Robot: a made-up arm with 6 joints.
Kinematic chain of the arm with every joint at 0, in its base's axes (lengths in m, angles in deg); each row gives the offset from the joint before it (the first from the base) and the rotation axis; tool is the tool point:
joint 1: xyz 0 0 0.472 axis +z
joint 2: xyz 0 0 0 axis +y
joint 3: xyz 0 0 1.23 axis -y
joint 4: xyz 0 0 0 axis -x
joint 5: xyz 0.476 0 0 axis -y
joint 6: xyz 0 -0.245 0 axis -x
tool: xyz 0 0 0
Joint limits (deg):
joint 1: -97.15..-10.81
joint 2: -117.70..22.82
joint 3: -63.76..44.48
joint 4: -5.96..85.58
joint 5: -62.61..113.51
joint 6: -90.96..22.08
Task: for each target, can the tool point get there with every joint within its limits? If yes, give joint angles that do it. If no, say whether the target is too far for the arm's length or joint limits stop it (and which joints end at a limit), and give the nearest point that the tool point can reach.
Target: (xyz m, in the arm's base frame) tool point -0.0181 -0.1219 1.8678
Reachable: yes | joints -39.32 -19.28 -17.61 64.42 17.52 -50.43
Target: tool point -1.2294 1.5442 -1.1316
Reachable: no: too far | nearest point -1.0072 1.2651 -0.1866 | short by 1.010 m
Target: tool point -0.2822 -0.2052 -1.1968
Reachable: no: joint limits stop it (at a limit: joint 1, joint 2, joint 3, joint 4) | nearest point -0.8200 -0.0915 0.2701 | short by 1.566 m
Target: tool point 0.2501 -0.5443 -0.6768
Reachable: no: joint limits stop it (at a limit: joint 1, joint 2, joint 3, joint 4) | nearest point -0.8200 -0.0915 0.2701 | short by 1.499 m
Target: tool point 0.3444 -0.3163 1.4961
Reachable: yes | joints -30.38 -1.27 -49.50 66.25 8.63 -64.01
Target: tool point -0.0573 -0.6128 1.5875
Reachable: yes | joints -72.78 4.70 -16.39 15.45 -16.36 -56.60
